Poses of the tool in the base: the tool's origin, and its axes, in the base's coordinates. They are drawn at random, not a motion.
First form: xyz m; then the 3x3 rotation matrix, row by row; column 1 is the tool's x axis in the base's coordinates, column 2 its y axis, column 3 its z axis. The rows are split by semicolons.
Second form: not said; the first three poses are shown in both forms.
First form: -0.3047, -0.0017, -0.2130; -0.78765, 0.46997, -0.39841; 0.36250, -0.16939, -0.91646; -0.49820, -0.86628, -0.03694
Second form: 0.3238, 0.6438, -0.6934, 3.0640, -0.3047, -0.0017, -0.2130
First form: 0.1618, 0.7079, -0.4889; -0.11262, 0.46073, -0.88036; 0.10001, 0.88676, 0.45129; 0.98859, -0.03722, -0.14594
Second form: -0.2486, -0.9511, -0.1836, 1.7578, 0.1618, 0.7079, -0.4889
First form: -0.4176, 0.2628, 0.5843; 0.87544, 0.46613, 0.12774; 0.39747, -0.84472, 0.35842; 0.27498, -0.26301, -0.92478
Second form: -0.9675, -0.2292, -0.1069, 2.8146, -0.4176, 0.2628, 0.5843
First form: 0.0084, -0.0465, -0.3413; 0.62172, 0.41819, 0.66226; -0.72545, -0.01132, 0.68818; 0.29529, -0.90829, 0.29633
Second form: -0.7991, 0.1837, -0.5724, 1.6174, 0.0084, -0.0465, -0.3413
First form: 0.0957, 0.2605, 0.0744; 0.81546, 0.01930, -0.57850; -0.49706, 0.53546, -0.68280; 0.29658, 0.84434, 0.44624
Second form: 0.8326, -0.4771, -0.2815, 1.1608, 0.0957, 0.2605, 0.0744
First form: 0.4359, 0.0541, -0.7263; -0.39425, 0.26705, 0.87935; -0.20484, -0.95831, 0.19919; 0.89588, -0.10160, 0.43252
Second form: -0.5373, -0.0295, -0.8429, 2.8579, 0.4359, 0.0541, -0.7263
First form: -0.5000, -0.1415, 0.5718; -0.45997, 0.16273, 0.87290; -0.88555, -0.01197, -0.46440; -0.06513, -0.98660, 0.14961
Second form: -0.3480, 0.6251, -0.6986, 2.2932, -0.5000, -0.1415, 0.5718
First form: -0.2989, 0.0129, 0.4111; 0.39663, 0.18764, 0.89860; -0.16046, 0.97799, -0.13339; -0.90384, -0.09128, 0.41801
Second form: 0.0229, 0.9816, -0.1896, 1.1633, -0.2989, 0.0129, 0.4111
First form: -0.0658, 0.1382, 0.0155; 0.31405, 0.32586, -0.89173; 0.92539, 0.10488, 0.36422; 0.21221, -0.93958, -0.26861
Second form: -0.7201, -0.6097, 0.3311, 2.0096, -0.0658, 0.1382, 0.0155
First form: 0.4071, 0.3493, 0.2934; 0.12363, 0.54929, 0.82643; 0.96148, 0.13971, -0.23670; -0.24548, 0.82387, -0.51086
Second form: 0.6784, 0.6857, 0.2637, 2.2443, 0.4071, 0.3493, 0.2934
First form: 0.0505, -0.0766, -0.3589; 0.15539, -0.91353, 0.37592; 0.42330, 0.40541, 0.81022; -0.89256, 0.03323, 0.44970
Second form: -0.3885, 0.6343, 0.6684, 1.5655, 0.0505, -0.0766, -0.3589
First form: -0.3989, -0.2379, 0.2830; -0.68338, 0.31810, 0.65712; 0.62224, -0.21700, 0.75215; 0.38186, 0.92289, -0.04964
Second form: 0.3843, 0.6195, 0.6845, 2.9176, -0.3989, -0.2379, 0.2830
